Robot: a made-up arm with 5 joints.
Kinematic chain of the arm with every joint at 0, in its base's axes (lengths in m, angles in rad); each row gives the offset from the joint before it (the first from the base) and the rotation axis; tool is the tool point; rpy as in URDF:
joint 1: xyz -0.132 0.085 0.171 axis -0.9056 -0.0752 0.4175
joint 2: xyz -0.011 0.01 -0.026 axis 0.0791 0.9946 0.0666
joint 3: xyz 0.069 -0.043 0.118 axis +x
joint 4: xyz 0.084 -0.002 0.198 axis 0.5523 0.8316 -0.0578
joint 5: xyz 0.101 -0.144 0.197 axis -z
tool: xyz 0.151 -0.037 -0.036 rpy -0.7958 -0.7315 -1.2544
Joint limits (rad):
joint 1: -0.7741..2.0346
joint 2: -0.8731..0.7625
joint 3: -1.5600..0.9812
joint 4: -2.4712..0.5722
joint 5: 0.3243..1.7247
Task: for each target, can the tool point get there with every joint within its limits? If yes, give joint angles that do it. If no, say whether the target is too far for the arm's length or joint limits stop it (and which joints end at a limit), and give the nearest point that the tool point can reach.
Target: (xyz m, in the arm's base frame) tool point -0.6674 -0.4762 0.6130
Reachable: no: too far | nearest point -0.5494 -0.3445 0.5149 | short by 0.202 m
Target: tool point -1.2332 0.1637 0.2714
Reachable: no: too far | nearest point -0.7906 0.1939 0.2216 | short by 0.446 m
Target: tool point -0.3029 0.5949 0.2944
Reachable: yes | joints 0.7199 0.0800 -0.8269 -1.6406 0.5512
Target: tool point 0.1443 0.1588 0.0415
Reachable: no: joint limits stop it (at a limit: joint 2, joint 3, joint 4, joint 5) | nearest point 0.3112 0.3514 -0.0429 | short by 0.268 m
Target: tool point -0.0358 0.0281 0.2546
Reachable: no: joint limits stop it (at a limit: joint 1, joint 2, joint 4, joint 5) | nearest point -0.0931 0.0181 0.4610 | short by 0.214 m
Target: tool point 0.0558 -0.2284 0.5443
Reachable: yes | joints -0.4732 0.6331 -0.0767 -1.7535 1.4489
